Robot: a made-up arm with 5 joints.
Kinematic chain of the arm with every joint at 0, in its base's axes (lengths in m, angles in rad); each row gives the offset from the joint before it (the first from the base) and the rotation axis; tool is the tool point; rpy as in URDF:
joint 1: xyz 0 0 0.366 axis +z
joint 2: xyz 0 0 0 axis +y
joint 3: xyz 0.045 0 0.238 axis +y
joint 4: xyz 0.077 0 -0.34 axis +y
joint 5: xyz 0.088 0 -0.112 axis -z
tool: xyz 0 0 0 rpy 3.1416 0 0
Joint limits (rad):
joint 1: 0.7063..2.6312
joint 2: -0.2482..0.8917
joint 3: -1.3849..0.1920
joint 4: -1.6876..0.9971
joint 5: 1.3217..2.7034
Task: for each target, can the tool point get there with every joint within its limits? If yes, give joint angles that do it. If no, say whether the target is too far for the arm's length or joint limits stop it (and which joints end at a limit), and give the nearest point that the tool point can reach.
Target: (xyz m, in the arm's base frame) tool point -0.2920 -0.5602 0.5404
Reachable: no: joint limits stop it (at a limit: joint 2, joint 3, joint 4) | nearest point -0.0886 -0.1700 0.2312 | short by 0.538 m
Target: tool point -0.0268 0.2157 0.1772
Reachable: yes | joints 1.6945 0.0280 0.0566 -0.3917 2.0559
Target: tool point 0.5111 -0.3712 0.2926
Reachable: no: joint limits stop it (at a limit: joint 2, joint 3, joint 4) | nearest point 0.1551 -0.1126 0.2312 | short by 0.444 m
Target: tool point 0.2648 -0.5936 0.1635
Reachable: no: joint limits stop it (at a limit: joint 2, joint 3, joint 4) | nearest point 0.0781 -0.1750 0.2312 | short by 0.463 m
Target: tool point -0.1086 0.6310 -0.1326
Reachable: no: too far | nearest point -0.0838 0.4869 0.0775 | short by 0.256 m
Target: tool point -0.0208 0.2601 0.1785
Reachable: yes | joints 1.6506 0.6042 -0.2286 -1.1871 2.1532
